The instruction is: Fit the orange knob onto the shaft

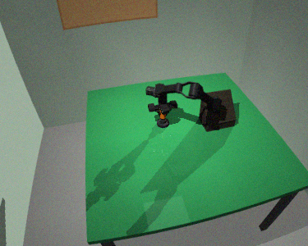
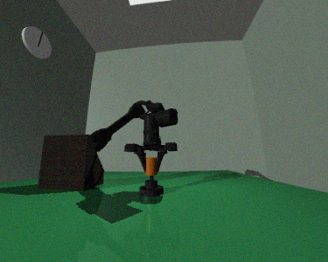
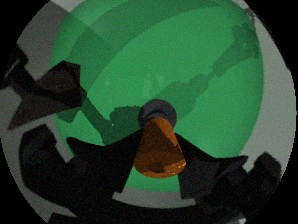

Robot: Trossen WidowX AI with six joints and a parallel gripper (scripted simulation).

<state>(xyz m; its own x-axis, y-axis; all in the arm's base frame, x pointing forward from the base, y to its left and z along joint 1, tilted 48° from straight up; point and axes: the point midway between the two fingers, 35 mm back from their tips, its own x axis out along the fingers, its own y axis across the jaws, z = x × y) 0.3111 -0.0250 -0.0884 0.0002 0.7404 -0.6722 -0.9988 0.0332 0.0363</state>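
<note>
Right now the orange knob is 20 mm above my gripper tip. Also, from my gripper tip: dark round pedestal 40 mm below.
</note>
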